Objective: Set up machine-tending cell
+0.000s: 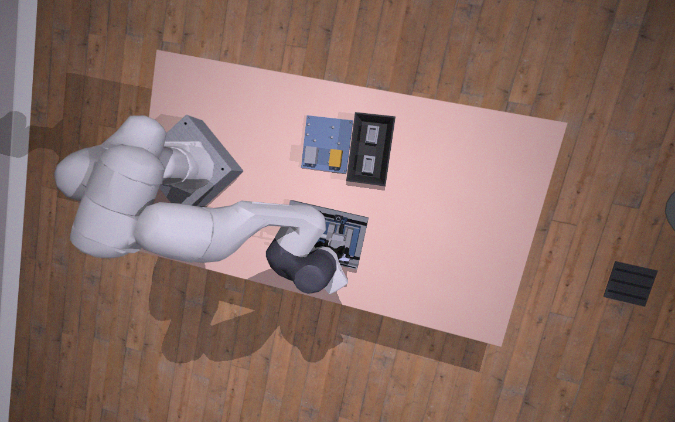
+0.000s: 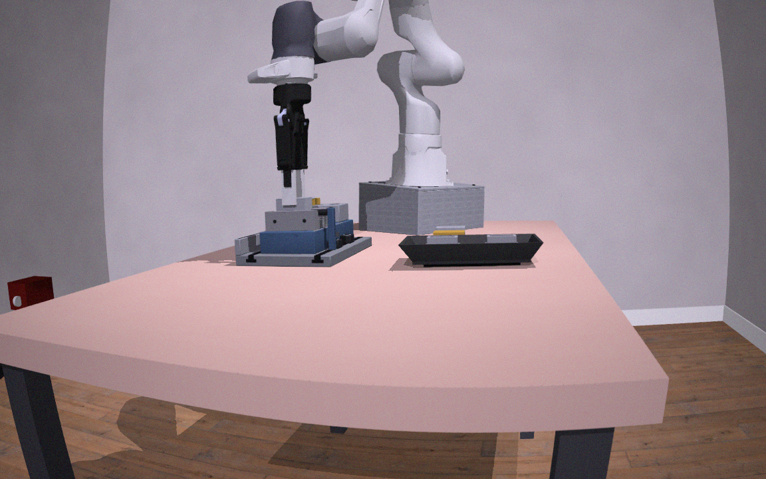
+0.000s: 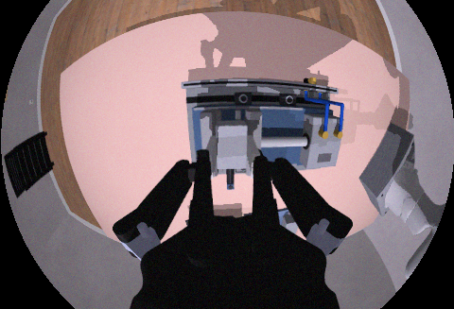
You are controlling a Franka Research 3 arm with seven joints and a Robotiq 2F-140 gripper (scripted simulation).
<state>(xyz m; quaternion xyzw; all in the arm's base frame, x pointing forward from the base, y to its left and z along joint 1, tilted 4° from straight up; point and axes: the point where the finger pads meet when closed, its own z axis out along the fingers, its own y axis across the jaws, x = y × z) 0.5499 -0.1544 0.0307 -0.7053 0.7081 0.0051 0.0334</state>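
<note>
The aluminium blank is 4 cm below my hand. From my hand the other things lie so: cylinder (16 cm behind, 6 cm below, 1 cm to the left); brass blank (28 cm to the left, 11 cm below, 8 cm behind); vise (10 cm below, 7 cm behind, 1 cm to the left).
</note>
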